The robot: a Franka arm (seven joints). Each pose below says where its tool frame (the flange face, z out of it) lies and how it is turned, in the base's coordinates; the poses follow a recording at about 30 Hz.
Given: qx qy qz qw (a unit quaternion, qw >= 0); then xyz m.
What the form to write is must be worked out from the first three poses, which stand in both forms.
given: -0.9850, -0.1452, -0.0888, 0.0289, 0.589, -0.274, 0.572
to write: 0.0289, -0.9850, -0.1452, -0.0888, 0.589, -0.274, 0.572
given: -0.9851, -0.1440, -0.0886, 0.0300, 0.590, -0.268, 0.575
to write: 0.0300, -0.9851, -0.1440, -0.0886, 0.590, -0.268, 0.575
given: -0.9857, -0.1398, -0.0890, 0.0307, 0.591, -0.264, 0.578
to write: 0.0307, -0.9857, -0.1398, -0.0890, 0.591, -0.264, 0.578
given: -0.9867, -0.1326, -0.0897, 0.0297, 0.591, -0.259, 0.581
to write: 0.0297, -0.9867, -0.1326, -0.0897, 0.591, -0.259, 0.581
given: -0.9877, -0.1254, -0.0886, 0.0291, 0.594, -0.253, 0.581
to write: 0.0291, -0.9877, -0.1254, -0.0886, 0.594, -0.253, 0.581
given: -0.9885, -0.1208, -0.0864, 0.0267, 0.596, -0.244, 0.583
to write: 0.0267, -0.9885, -0.1208, -0.0864, 0.596, -0.244, 0.583
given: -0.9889, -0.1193, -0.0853, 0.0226, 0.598, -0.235, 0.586
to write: 0.0226, -0.9889, -0.1193, -0.0853, 0.598, -0.235, 0.586
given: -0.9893, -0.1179, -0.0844, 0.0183, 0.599, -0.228, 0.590
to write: 0.0183, -0.9893, -0.1179, -0.0844, 0.599, -0.228, 0.590
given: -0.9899, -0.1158, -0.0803, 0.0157, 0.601, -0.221, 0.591
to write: 0.0157, -0.9899, -0.1158, -0.0803, 0.601, -0.221, 0.591
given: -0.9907, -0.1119, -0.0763, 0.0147, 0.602, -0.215, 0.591
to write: 0.0147, -0.9907, -0.1119, -0.0763, 0.602, -0.215, 0.591
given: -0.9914, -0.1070, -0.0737, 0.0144, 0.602, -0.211, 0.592
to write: 0.0144, -0.9914, -0.1070, -0.0737, 0.602, -0.211, 0.592
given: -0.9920, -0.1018, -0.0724, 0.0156, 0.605, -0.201, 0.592
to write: 0.0156, -0.9920, -0.1018, -0.0724, 0.605, -0.201, 0.592
